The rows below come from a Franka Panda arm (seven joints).
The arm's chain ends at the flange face. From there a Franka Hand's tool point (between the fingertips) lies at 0.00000 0.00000 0.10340 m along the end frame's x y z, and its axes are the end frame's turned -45 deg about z.
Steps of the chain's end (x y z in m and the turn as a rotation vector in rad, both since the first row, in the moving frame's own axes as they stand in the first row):
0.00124, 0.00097, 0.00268, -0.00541, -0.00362, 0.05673
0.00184, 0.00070, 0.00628, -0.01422, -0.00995, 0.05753
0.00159, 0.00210, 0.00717, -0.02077, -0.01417, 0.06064
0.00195, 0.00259, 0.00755, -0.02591, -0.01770, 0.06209
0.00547, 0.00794, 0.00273, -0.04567, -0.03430, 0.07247
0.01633, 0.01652, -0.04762, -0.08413, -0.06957, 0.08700
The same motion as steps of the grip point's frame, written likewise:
-0.00047, 0.00167, 0.00268, -0.00127, -0.00639, 0.05673
-0.00097, 0.00206, 0.00626, -0.00302, -0.01709, 0.05753
-0.00293, 0.00301, 0.00714, -0.00467, -0.02471, 0.06064
-0.00366, 0.00371, 0.00750, -0.00581, -0.03084, 0.06209
-0.00762, 0.01010, 0.00256, -0.00804, -0.05655, 0.07247
-0.01138, 0.02380, -0.04824, -0.01030, -0.10868, 0.08700

